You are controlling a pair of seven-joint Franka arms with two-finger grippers.
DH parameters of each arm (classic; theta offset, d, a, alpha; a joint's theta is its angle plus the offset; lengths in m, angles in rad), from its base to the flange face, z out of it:
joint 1: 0 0.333 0 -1.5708
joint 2: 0 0 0 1.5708
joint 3: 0 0.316 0.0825 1.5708
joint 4: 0 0 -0.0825 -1.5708
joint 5: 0 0.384 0 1.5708
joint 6: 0 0 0.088 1.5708
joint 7: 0 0.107 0 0
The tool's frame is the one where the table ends.
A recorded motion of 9 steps. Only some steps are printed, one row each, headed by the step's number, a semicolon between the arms.
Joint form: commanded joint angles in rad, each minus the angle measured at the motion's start. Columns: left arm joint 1, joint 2, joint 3, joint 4, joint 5, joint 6, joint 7; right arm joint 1, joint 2, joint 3, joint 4, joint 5, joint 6, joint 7.
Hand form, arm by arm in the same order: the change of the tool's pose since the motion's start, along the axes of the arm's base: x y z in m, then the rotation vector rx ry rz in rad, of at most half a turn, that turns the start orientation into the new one. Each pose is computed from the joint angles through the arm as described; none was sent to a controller.
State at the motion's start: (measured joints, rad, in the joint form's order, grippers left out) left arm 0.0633 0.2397 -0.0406 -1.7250 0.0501 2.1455 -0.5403; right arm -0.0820 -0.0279 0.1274 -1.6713 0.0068 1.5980 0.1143
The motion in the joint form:
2: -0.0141 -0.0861 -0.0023 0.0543 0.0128 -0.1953 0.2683; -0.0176 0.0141 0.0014 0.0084 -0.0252 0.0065 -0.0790
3: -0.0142 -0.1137 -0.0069 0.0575 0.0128 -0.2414 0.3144; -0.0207 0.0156 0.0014 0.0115 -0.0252 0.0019 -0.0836
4: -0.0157 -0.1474 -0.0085 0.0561 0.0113 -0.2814 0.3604; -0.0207 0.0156 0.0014 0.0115 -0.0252 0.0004 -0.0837
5: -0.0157 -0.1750 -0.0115 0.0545 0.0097 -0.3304 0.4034; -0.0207 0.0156 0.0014 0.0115 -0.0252 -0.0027 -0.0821
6: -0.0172 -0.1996 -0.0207 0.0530 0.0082 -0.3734 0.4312; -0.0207 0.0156 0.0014 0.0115 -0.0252 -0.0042 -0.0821
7: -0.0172 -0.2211 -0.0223 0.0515 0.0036 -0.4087 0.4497; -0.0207 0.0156 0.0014 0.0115 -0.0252 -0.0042 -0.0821
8: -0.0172 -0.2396 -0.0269 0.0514 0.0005 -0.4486 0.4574; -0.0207 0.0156 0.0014 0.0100 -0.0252 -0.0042 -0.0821
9: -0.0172 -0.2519 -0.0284 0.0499 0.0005 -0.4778 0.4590; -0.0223 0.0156 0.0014 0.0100 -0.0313 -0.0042 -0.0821
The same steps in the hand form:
2: -0.0240 -0.0091 0.0614 0.0587 0.0666 -0.2760; 0.0053 -0.0118 -0.0031 -0.0197 -0.0010 0.0647
3: -0.0334 -0.0118 0.0754 0.0645 0.0838 -0.3242; 0.0054 -0.0135 -0.0029 -0.0193 0.0021 0.0661
4: -0.0445 -0.0138 0.0913 0.0703 0.0933 -0.3705; 0.0052 -0.0135 -0.0030 -0.0193 0.0036 0.0662
5: -0.0556 -0.0157 0.1022 0.0717 0.1177 -0.4140; 0.0049 -0.0135 -0.0033 -0.0194 0.0067 0.0646
6: -0.0658 -0.0219 0.1118 0.0715 0.1380 -0.4504; 0.0047 -0.0136 -0.0034 -0.0194 0.0082 0.0646
7: -0.0747 -0.0232 0.1201 0.0673 0.1531 -0.4687; 0.0047 -0.0136 -0.0034 -0.0194 0.0082 0.0646
8: -0.0835 -0.0260 0.1269 0.0620 0.1741 -0.4795; 0.0046 -0.0136 -0.0041 -0.0194 0.0097 0.0646
9: -0.0899 -0.0268 0.1305 0.0591 0.1925 -0.4817; 0.0047 -0.0151 -0.0041 -0.0254 0.0097 0.0634

